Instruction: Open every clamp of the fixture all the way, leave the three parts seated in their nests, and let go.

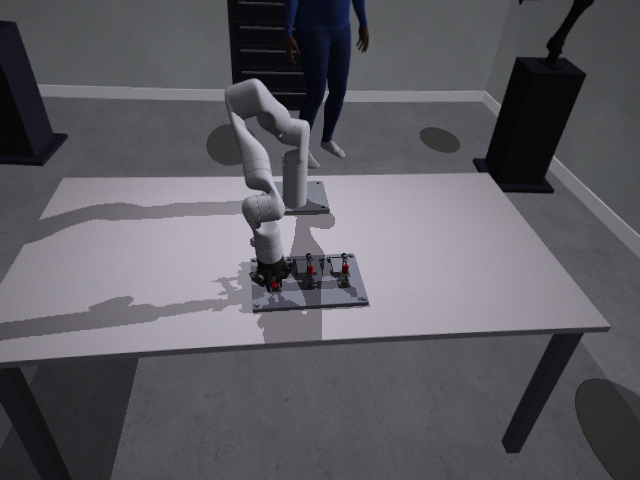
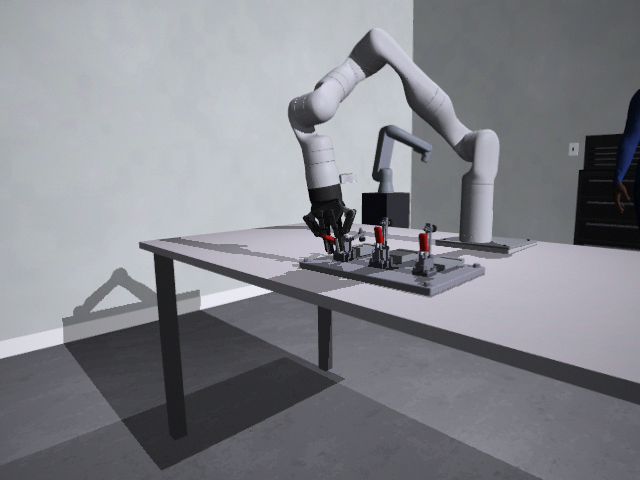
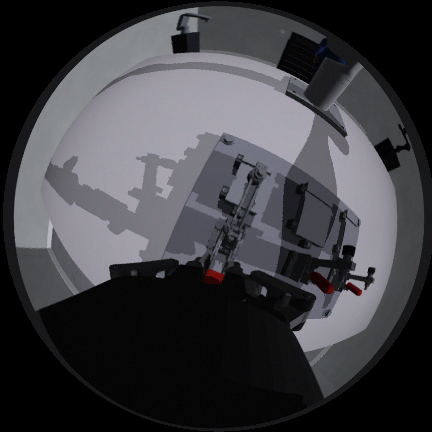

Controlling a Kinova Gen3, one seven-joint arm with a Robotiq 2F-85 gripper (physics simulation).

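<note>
The grey fixture plate carries three red-handled clamps. My gripper is shut on the left clamp's red handle, which is tilted low; its arm slants slightly upward over the left part. The middle clamp's handle and the right clamp's handle stand upright, with both clamp arms raised. The middle part lies in its nest. The right part is too dark and partly covered to judge its seating.
The fixture stands on the white table, in front of the arm's base plate. The middle clamp stands close to the right of my gripper. A person stands behind the table.
</note>
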